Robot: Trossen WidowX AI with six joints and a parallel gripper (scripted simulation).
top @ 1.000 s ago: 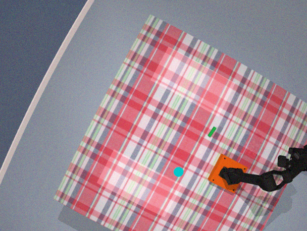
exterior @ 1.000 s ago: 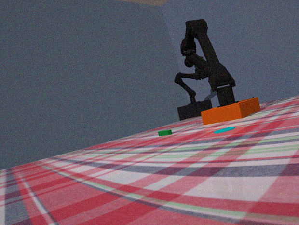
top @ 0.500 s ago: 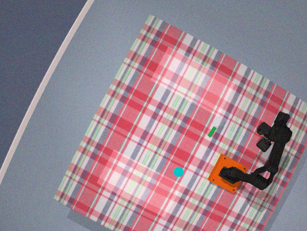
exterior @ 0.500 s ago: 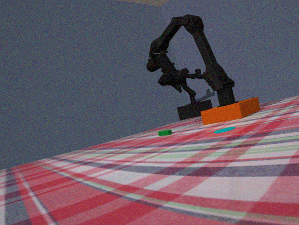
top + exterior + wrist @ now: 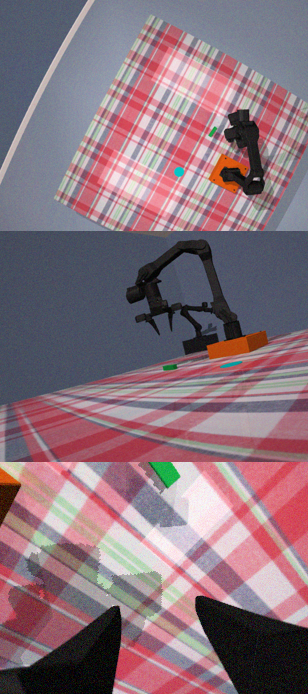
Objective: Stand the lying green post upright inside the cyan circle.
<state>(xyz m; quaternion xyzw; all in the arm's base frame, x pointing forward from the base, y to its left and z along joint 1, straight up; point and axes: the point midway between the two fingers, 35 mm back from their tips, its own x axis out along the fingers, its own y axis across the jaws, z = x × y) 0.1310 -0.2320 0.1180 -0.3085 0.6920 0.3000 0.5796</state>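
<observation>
Right now the green post is 7 cm ahead of my gripper tip, 7 cm to the left of it and 13 cm below it. Round my gripper tip: cyan circle (11 cm ahead, 38 cm to the left, 13 cm below).
</observation>
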